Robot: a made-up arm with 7 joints.
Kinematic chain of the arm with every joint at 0, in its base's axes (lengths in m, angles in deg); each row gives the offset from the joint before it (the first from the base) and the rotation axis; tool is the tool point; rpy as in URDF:
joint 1: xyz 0 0 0.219 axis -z
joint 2: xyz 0 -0.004 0.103 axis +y
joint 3: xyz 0 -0.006 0.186 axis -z
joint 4: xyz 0 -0.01 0.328 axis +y
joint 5: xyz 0 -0.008 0.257 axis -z
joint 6: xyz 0 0 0.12 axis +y
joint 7: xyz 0 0 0.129 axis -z
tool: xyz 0 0 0 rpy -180 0 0
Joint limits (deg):
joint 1: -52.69..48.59
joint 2: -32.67..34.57
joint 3: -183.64..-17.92
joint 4: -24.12..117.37
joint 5: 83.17..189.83
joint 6: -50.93..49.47
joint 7: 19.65..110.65
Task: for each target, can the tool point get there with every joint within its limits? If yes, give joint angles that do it. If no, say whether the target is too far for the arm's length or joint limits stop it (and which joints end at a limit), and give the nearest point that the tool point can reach.
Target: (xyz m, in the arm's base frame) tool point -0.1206 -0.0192 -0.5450
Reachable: no: joint limits stop it (at a limit: joint 2, joint 4) | nearest point -0.4179 -0.0665 0.3062 | short by 0.903 m
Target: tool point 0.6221 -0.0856 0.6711
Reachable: yes | joints 38.87 20.64 -44.03 90.94 148.80 5.56 74.73
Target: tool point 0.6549 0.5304 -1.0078
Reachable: no: too far | nearest point 0.3853 0.3121 0.2944 | short by 1.348 m
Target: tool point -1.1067 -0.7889 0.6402
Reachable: no: too far | nearest point -0.6361 -0.4534 0.7013 | short by 0.581 m
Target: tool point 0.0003 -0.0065 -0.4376
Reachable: no: joint limits stop it (at a limit: joint 1, joint 2, joint 3, joint 4, joint 6) | nearest point 0.3268 -0.2627 0.2986 | short by 0.845 m
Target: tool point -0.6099 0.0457 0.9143
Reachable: yes | joints -20.84 -15.48 -148.94 67.18 117.09 9.64 57.08
